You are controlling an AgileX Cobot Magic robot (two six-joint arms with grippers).
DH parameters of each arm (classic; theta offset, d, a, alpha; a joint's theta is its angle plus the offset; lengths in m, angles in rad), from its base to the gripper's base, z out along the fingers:
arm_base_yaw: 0 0.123 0 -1.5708
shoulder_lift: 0.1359 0 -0.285 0
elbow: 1.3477 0 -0.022 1.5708
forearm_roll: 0 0.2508 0 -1.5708
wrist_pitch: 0 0 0.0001 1.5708
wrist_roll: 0 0.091 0 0
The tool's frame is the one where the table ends.
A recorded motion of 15 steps. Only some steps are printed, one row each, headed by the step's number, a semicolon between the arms.
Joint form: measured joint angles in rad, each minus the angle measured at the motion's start. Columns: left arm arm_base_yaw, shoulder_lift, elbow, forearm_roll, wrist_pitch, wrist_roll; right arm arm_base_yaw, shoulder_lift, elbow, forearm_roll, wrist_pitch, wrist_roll.
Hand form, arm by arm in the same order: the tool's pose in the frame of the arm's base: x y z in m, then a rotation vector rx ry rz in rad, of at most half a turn. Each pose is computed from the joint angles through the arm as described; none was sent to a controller.
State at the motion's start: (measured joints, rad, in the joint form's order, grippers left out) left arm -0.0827 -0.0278 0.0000 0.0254 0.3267 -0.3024; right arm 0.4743 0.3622 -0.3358 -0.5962 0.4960 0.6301
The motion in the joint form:
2: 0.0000 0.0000 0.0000 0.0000 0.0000 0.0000; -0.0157 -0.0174 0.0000 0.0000 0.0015 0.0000
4: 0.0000 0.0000 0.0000 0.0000 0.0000 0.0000; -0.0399 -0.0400 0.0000 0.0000 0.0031 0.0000
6: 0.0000 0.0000 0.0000 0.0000 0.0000 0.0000; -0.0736 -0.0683 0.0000 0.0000 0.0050 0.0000
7: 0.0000 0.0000 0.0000 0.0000 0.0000 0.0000; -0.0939 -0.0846 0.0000 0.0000 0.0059 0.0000
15: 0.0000 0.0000 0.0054 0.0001 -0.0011 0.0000; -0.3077 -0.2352 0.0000 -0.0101 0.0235 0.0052
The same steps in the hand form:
2: 0.0521 -0.0036 0.1852 -0.1806 1.7802 -0.2524; 0.0809 0.0127 0.2667 -0.1660 1.8962 0.1140
4: 0.0521 -0.0036 0.1852 -0.1806 1.7802 -0.2524; 0.0781 0.0092 0.2683 -0.1365 1.8778 0.1038
6: 0.0521 -0.0036 0.1852 -0.1806 1.7802 -0.2524; 0.0746 0.0049 0.2702 -0.0972 1.8542 0.0882
7: 0.0521 -0.0036 0.1852 -0.1806 1.7802 -0.2524; 0.0724 0.0024 0.2713 -0.0742 1.8402 0.0784
15: 0.0523 -0.0036 0.1835 -0.1809 1.7845 -0.2518; 0.0483 -0.0180 0.2787 0.1499 1.7019 -0.0524

